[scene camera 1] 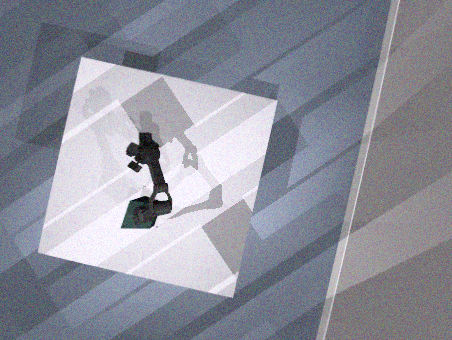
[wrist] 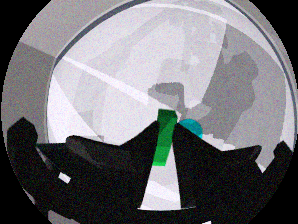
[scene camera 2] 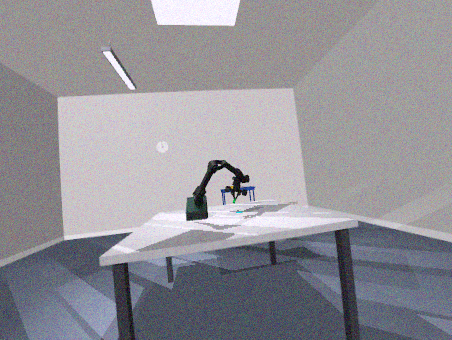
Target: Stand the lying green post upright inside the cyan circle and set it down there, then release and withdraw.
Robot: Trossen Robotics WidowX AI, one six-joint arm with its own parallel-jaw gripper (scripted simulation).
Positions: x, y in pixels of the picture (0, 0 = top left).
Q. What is my gripper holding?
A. A green post.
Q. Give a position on a green post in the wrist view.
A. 167, 119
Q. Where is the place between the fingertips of my gripper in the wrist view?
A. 165, 125
